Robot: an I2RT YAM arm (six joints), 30 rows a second.
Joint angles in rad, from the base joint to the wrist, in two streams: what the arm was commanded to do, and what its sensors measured. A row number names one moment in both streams.
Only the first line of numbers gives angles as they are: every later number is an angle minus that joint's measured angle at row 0.
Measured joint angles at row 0:
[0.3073, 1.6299, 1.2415, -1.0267, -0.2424, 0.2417]
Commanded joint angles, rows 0 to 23:
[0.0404, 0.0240, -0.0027, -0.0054, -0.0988, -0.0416]
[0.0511, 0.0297, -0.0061, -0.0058, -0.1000, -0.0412]
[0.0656, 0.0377, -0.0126, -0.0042, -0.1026, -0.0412]
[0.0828, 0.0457, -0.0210, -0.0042, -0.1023, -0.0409]
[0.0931, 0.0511, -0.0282, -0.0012, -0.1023, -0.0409]
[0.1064, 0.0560, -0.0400, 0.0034, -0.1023, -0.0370]
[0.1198, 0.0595, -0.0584, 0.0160, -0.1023, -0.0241]
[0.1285, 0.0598, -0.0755, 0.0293, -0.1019, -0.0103]
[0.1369, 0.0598, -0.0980, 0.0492, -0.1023, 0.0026]
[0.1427, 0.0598, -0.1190, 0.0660, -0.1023, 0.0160]
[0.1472, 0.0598, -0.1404, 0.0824, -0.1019, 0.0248]
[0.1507, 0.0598, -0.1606, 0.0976, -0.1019, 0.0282]
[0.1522, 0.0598, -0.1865, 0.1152, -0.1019, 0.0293]
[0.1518, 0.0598, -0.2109, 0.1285, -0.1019, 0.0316]
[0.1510, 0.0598, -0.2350, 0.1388, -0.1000, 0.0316]
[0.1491, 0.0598, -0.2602, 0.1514, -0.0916, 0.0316]
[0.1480, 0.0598, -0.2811, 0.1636, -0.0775, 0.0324]
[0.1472, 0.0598, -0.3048, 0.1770, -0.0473, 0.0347]
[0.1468, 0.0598, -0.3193, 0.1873, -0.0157, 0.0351]
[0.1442, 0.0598, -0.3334, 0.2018, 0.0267, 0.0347]
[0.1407, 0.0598, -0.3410, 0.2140, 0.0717, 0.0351]
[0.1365, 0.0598, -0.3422, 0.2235, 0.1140, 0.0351]
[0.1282, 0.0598, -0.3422, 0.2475, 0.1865, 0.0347]
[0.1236, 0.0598, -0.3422, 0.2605, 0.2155, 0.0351]
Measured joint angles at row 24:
[0.1446, 0.0560, -0.3422, 0.2308, 0.0362, 0.0190]
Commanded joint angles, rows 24 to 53:
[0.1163, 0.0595, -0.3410, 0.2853, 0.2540, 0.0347]
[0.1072, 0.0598, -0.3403, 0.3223, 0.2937, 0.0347]
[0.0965, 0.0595, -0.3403, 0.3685, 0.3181, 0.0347]
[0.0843, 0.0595, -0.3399, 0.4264, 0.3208, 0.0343]
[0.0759, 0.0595, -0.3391, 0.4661, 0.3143, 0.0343]
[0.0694, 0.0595, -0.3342, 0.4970, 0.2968, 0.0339]
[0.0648, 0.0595, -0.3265, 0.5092, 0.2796, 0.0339]
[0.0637, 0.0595, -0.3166, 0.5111, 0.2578, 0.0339]
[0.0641, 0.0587, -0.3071, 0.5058, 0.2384, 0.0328]
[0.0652, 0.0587, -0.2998, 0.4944, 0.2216, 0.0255]
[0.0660, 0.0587, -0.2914, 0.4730, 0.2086, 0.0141]
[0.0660, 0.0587, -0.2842, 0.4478, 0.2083, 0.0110]
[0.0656, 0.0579, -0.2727, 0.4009, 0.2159, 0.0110]
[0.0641, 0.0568, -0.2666, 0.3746, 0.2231, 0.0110]
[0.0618, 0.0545, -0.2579, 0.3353, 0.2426, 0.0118]
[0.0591, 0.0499, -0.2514, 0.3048, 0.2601, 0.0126]
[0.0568, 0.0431, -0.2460, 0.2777, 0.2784, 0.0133]
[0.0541, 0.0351, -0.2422, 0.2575, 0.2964, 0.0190]
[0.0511, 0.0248, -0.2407, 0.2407, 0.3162, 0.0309]
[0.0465, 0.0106, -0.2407, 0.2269, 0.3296, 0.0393]
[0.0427, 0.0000, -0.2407, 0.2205, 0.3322, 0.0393]
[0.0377, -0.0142, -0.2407, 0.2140, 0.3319, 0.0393]
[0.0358, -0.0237, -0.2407, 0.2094, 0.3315, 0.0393]
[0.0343, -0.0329, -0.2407, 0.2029, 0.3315, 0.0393]
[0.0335, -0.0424, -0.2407, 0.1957, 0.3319, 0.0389]
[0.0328, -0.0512, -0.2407, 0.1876, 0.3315, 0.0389]
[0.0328, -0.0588, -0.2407, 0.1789, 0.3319, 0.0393]
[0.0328, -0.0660, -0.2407, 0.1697, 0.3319, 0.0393]
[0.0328, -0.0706, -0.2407, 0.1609, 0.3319, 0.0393]
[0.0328, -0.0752, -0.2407, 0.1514, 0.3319, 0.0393]
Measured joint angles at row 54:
[0.0416, -0.0515, -0.2586, 0.1632, 0.3139, 0.0290]
